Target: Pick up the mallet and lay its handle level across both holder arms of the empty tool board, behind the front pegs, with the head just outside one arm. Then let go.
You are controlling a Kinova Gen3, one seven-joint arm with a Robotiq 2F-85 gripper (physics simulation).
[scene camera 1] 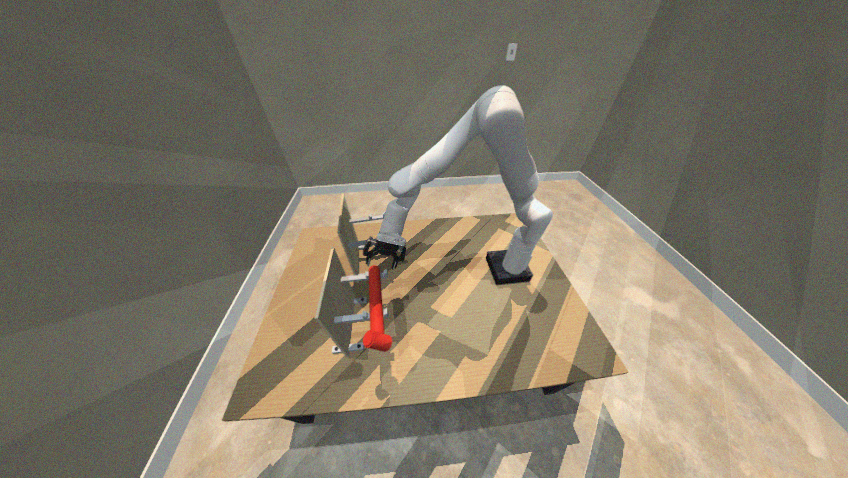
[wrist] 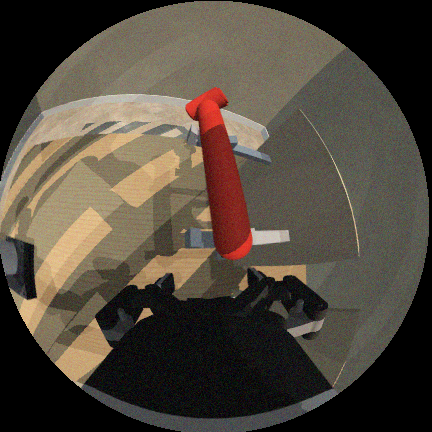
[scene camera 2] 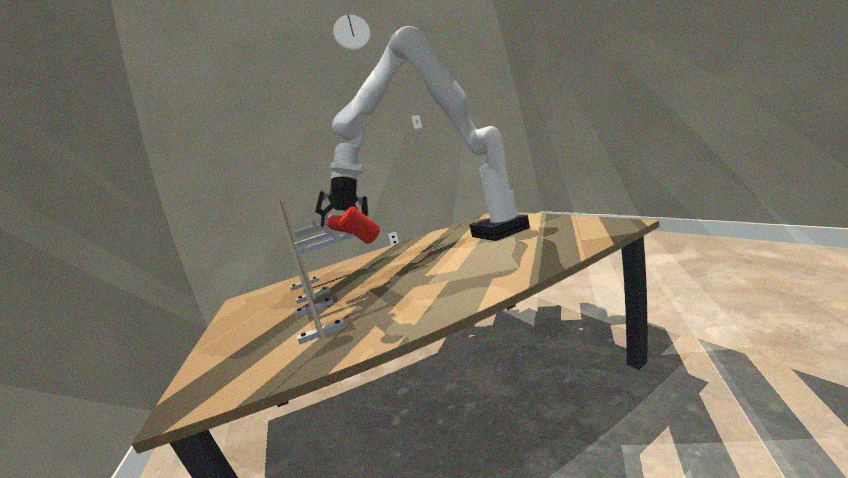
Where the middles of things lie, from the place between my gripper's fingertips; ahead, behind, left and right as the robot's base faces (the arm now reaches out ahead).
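Labels:
With the red mallet (scene camera 1: pixel 375 338) as my reference, I find my hand 3 cm below it, 1 cm short of it and 16 cm to the right of it.

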